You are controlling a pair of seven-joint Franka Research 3 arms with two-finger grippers.
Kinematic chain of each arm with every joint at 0, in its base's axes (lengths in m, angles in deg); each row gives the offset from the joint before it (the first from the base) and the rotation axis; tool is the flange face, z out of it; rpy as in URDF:
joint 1: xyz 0 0 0.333 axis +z
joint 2: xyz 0 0 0 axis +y
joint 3: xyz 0 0 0.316 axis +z
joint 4: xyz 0.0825 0 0 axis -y
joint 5: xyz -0.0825 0 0.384 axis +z
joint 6: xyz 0 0 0 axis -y
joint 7: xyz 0.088 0 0 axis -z
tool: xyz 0 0 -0.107 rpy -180 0 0
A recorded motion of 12 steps. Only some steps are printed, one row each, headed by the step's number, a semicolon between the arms.
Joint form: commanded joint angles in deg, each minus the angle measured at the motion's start. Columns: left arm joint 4, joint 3, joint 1, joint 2, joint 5, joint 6, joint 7; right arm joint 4, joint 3, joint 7, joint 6, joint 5, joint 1, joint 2.
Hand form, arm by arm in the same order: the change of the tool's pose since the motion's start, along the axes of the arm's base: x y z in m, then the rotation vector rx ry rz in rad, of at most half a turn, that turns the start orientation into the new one. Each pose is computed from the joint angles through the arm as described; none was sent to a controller.
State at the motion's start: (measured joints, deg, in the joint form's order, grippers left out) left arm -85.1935 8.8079 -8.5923 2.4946 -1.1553 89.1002 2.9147; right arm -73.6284 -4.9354 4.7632 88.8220 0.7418 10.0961 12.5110
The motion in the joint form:
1: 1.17 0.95 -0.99 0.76 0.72 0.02 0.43; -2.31 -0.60 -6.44 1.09 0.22 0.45 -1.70
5: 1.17 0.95 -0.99 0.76 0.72 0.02 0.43; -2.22 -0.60 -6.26 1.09 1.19 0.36 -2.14
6: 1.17 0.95 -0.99 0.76 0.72 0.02 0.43; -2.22 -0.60 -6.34 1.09 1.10 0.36 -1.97
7: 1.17 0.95 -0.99 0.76 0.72 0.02 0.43; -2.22 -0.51 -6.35 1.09 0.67 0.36 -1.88
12: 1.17 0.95 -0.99 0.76 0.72 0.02 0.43; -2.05 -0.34 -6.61 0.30 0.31 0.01 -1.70
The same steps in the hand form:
1: 0.0041 0.0000 0.0023 0.0158 -0.0078 -0.0078; -0.0065 -0.0022 0.0011 -0.0007 -0.0081 0.1094
5: 0.0041 0.0000 0.0023 0.0158 -0.0078 -0.0078; -0.0089 -0.0017 0.0065 0.0174 -0.0167 0.1057
6: 0.0041 0.0000 0.0023 0.0158 -0.0078 -0.0078; -0.0080 -0.0017 0.0047 0.0154 -0.0138 0.1070
7: 0.0041 0.0000 0.0023 0.0158 -0.0078 -0.0078; -0.0075 -0.0016 0.0037 0.0080 -0.0125 0.1083
12: 0.0041 0.0000 0.0023 0.0158 -0.0078 -0.0078; -0.0077 -0.0043 0.0019 0.0012 0.0013 0.1093

